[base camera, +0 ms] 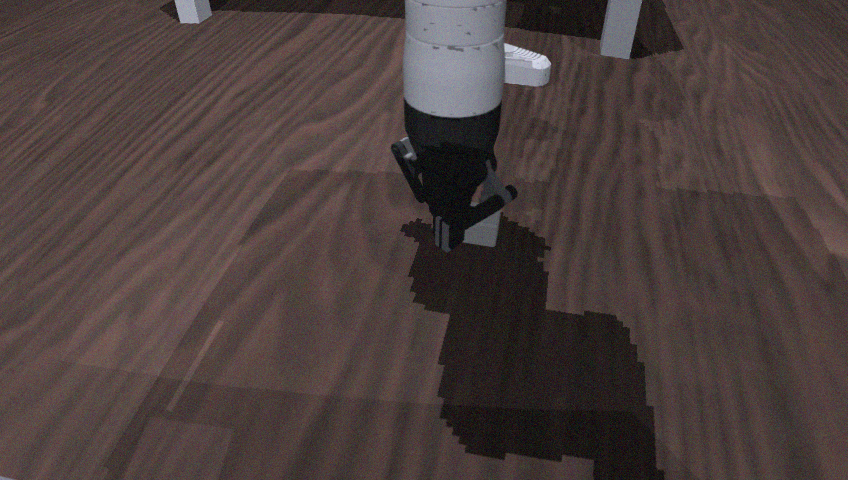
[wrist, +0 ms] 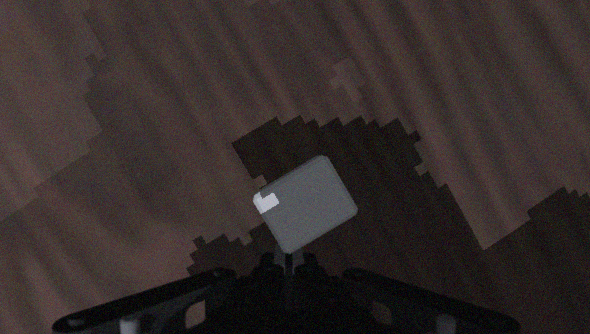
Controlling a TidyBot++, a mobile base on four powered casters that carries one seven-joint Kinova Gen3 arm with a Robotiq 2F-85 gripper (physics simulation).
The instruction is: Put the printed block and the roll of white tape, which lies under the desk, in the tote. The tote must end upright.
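Places are measured from the arm's base along level axes (x ahead, y right, z down), in metres.
Where they show: gripper, fingertip midpoint: [base camera: 448,245] [wrist: 288,261].
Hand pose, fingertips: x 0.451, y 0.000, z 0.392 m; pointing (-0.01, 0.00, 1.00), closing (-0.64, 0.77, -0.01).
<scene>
After its pixels a point has its place.
A small grey block [base camera: 484,230] {x 0.455, y 0.033, z 0.375 m} [wrist: 310,205] {x 0.471, y 0.029, z 0.368 m}, which seems to be the printed block, rests on the floor, partly in the arm's shadow. No print can be made out on it. My gripper [base camera: 447,239] {x 0.451, y 0.000, z 0.392 m} [wrist: 288,261] {x 0.451, y 0.000, z 0.392 m} is shut with nothing between its fingers. The fingertips are low, right beside the block; in the wrist view one corner of the block meets the tips. In the base view the fingers hide part of the block. The roll of white tape and the tote do not show in either view.
Two light legs of the desk [base camera: 621,29] {x 0.942, y 0.270, z 0.345 m} [base camera: 193,8] {x 1.082, y -0.550, z 0.363 m} stand at the back, with dark shadow between them. A white object with a ridged top [base camera: 526,68] lies on the floor before the desk, partly hidden by the arm.
</scene>
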